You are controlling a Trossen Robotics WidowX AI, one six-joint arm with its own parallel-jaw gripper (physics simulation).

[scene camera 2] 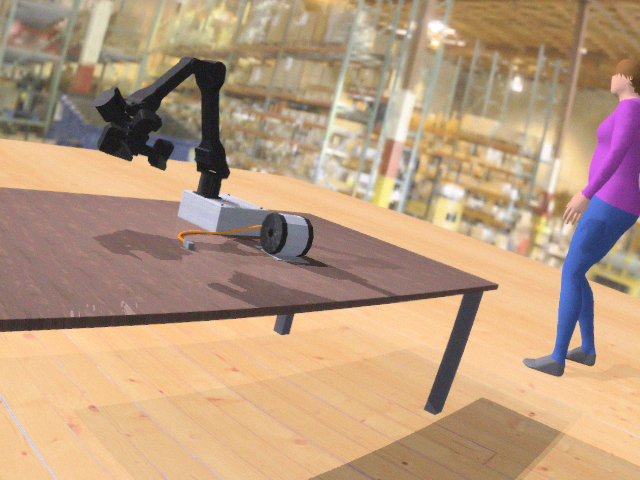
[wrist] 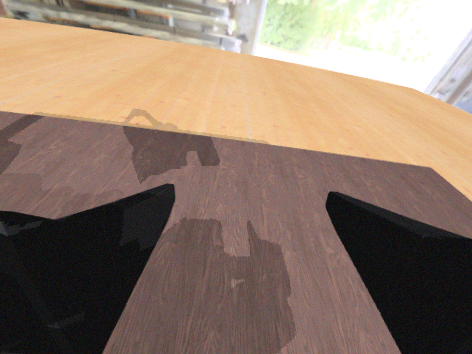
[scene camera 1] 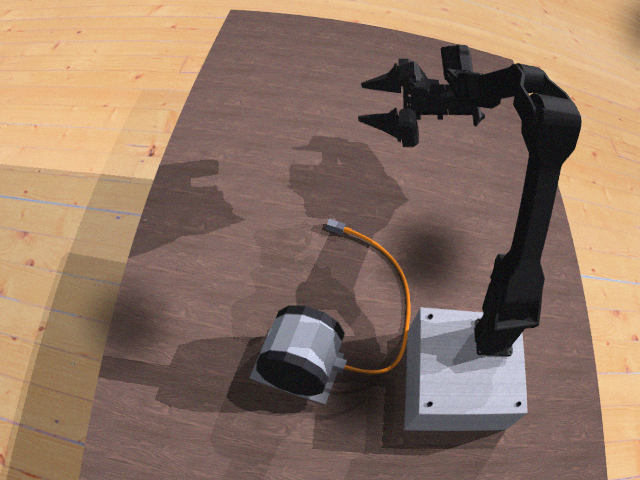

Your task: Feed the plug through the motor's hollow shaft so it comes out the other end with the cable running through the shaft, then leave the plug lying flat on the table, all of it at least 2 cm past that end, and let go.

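Frame: origin at the arm's base, x ahead, y left, z up, level; centimetres.
Seen in the pictures: gripper, fingertip midpoint: [scene camera 2: 148, 164] [wrist: 251, 195] [scene camera 1: 360, 101]; arm's base at its link origin: [scene camera 2: 206, 195] [scene camera 1: 493, 337].
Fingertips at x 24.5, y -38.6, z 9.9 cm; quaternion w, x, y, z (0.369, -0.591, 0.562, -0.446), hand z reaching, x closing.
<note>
Pixels of each thing's middle, then the offset from my fingertips to it. "spot": a spot on its surface instead. Level surfaces: height alone.
- grey plug at the middle of its body: [scene camera 1: 335, 226] [scene camera 2: 188, 244] dz -16.9, dx +1.1, dy +15.1 cm
- orange cable at a spot on its surface: [scene camera 1: 405, 289] spot: dz -17.2, dx -11.4, dy +26.1 cm
- motor at the middle of its body: [scene camera 1: 302, 353] [scene camera 2: 285, 235] dz -12.5, dx +4.8, dy +42.6 cm
- table at its surface level: dz -17.6 cm
The grey plug [scene camera 1: 335, 225] [scene camera 2: 189, 245] lies on the table outside the motor, at the end of the orange cable [scene camera 1: 405, 289] [scene camera 2: 217, 232]. The cable curves back to the side of the motor [scene camera 1: 302, 341] [scene camera 2: 296, 235], a light grey cylinder with black ends lying on its side on a flat base. The shaft opening shows small and dark in the end face in scene camera 2; no cable shows in it. My gripper [scene camera 1: 360, 101] [scene camera 2: 143, 161] [wrist: 251, 195] is open and empty, raised high above the table and away from the plug. The plug does not show in the wrist view.
The table [scene camera 1: 268, 67] [scene camera 2: 67, 279] [wrist: 310, 180] carries the white base block [scene camera 1: 473, 382] [scene camera 2: 201, 212] of the arm, close to the cable's bend and beside the motor. A person [scene camera 2: 610, 155] stands on the floor beyond the table.
</note>
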